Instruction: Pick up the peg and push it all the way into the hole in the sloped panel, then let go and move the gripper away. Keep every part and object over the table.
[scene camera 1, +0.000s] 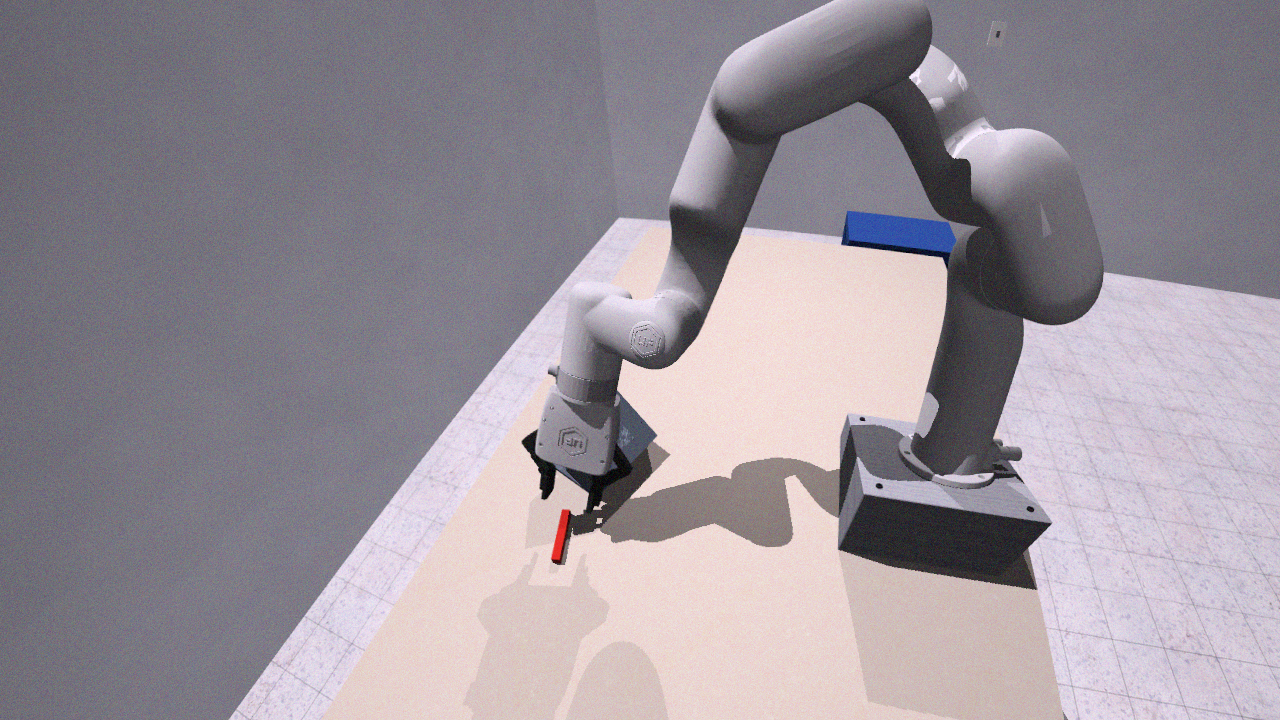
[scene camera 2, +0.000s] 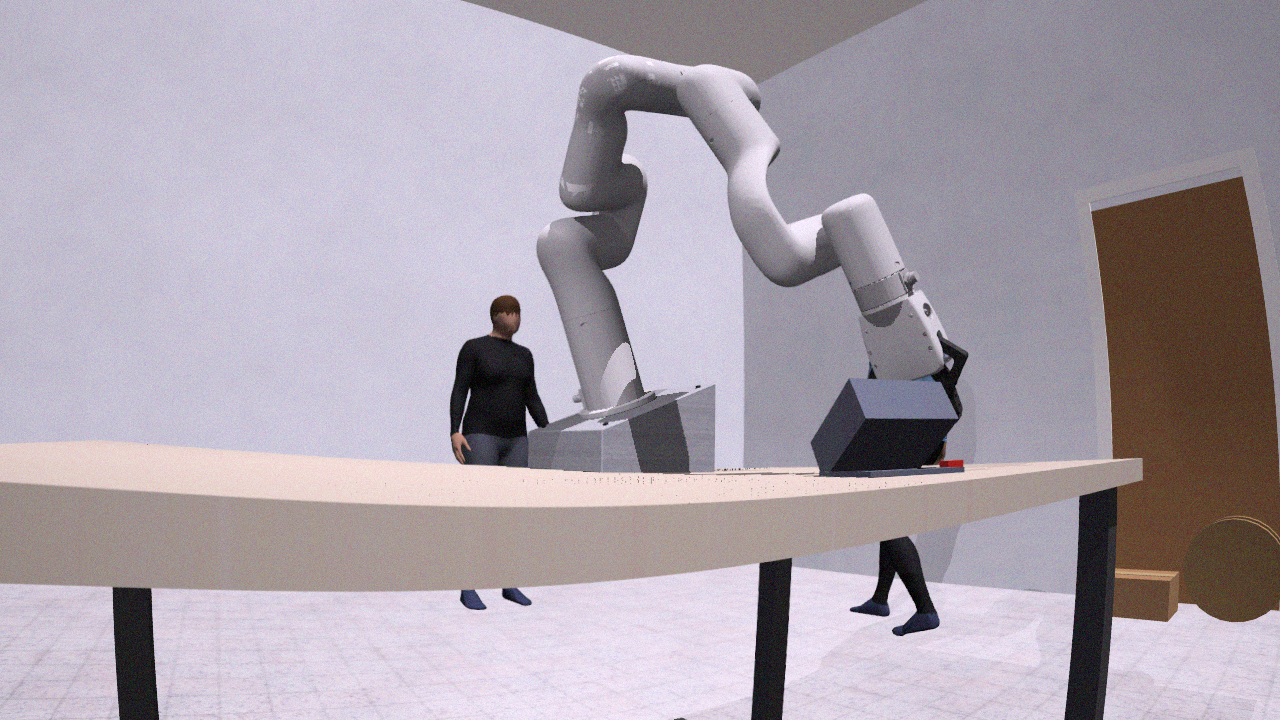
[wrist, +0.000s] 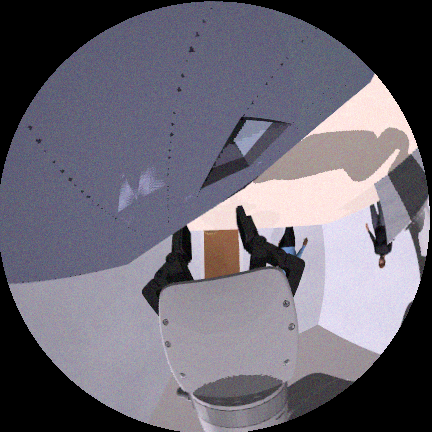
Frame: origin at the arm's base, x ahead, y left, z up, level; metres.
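Seen in the pictures: gripper, fingertip midpoint: (scene camera 1: 569, 501) (wrist: 210, 219); arm's base, origin of the base link: (scene camera 1: 943, 462) (scene camera 2: 617, 407).
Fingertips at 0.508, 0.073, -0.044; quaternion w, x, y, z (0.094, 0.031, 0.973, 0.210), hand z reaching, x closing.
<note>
Offsets run from my fingertips to a thing's middle, as dx, dy, dz. "spot": to the spot under its first point. Level surfaces: height alone.
The red peg @[+0.014, +0.028, -0.051] (scene camera 1: 560, 535) (scene camera 2: 951, 462) lies flat on the table @[dz -0.057] (scene camera 1: 760, 340), just in front of the sloped panel's block. It does not show in the wrist view. My gripper (scene camera 1: 568, 501) (wrist: 210, 219) is open and empty, with its black fingers spread apart. In scene camera 1 the fingertips appear just beyond the peg's far end, above the table. The blue-grey sloped panel @[-0.015, -0.123, -0.008] (scene camera 1: 637, 429) (scene camera 2: 904, 399) (wrist: 100, 100) is beside and partly behind the gripper. Its square hole @[spot: -0.036, -0.107, +0.007] (wrist: 250, 145) shows in the wrist view, with no peg visible in it.
The arm's grey base block (scene camera 1: 939, 528) (scene camera 2: 572, 450) stands on the table at the right in scene camera 1. A blue box (scene camera 1: 897, 232) is at the far end. The table's left edge runs near the gripper. Two people stand beyond the table in scene camera 2.
</note>
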